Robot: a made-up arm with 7 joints. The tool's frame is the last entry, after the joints.
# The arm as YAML. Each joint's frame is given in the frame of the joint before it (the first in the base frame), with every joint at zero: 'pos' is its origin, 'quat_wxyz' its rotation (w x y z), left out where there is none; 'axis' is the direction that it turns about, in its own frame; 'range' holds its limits. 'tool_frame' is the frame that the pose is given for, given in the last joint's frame.
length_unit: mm
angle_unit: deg
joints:
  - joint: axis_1
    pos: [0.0, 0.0, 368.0]
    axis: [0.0, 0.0, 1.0]
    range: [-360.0, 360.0]
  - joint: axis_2
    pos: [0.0, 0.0, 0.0]
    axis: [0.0, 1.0, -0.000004]
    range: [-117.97, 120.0]
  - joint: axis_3
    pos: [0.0, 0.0, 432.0]
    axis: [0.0, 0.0, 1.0]
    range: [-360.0, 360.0]
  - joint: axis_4
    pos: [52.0, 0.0, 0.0]
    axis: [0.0, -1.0, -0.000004]
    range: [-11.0, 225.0]
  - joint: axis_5
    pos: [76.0, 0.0, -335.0]
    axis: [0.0, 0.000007, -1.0]
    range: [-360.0, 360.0]
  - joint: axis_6
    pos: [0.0, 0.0, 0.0]
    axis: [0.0, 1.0, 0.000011]
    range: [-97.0, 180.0]
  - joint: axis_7
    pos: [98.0, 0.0, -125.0]
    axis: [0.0, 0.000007, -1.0]
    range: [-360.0, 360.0]
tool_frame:
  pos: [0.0, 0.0, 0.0]
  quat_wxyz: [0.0, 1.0, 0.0, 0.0]
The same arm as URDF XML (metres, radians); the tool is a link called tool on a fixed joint. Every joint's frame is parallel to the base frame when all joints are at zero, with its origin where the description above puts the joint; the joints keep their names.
<robot name="arm">
<link name="base"/>
<link name="link1"/>
<link name="link2"/>
<link name="link3"/>
<link name="link4"/>
<link name="link5"/>
<link name="link6"/>
<link name="link7"/>
<link name="tool"/>
<joint name="axis_1" type="revolute"><parent link="base"/><child link="link1"/><origin xyz="0 0 0.368" rpy="0 0 0"/><axis xyz="0 0 1"/><limit lower="-6.2832" upper="6.2832"/></joint>
<joint name="axis_2" type="revolute"><parent link="link1"/><child link="link2"/><origin xyz="0 0 0" rpy="0 0 0"/><axis xyz="0 1 0"/><limit lower="-2.059" upper="2.0944"/></joint>
<joint name="axis_3" type="revolute"><parent link="link2"/><child link="link3"/><origin xyz="0 0 0.432" rpy="0 0 0"/><axis xyz="0 0 1"/><limit lower="-6.2832" upper="6.2832"/></joint>
<joint name="axis_4" type="revolute"><parent link="link3"/><child link="link4"/><origin xyz="0.052 0 0" rpy="0 0 0"/><axis xyz="0 -1 0"/><limit lower="-0.192" upper="3.927"/></joint>
<joint name="axis_5" type="revolute"><parent link="link4"/><child link="link5"/><origin xyz="0.076 0 -0.335" rpy="0 0 0"/><axis xyz="0 0 -1"/><limit lower="-6.2832" upper="6.2832"/></joint>
<joint name="axis_6" type="revolute"><parent link="link5"/><child link="link6"/><origin xyz="0 0 0" rpy="0 0 0"/><axis xyz="0 1 0"/><limit lower="-1.693" upper="3.1416"/></joint>
<joint name="axis_7" type="revolute"><parent link="link6"/><child link="link7"/><origin xyz="0.098 0 -0.125" rpy="0 0 0"/><axis xyz="0 0 -1"/><limit lower="-6.2832" upper="6.2832"/></joint>
<joint name="tool_fixed" type="fixed"><parent link="link7"/><child link="tool"/><origin xyz="0 0 0" rpy="3.1416 0 0"/></joint>
</robot>

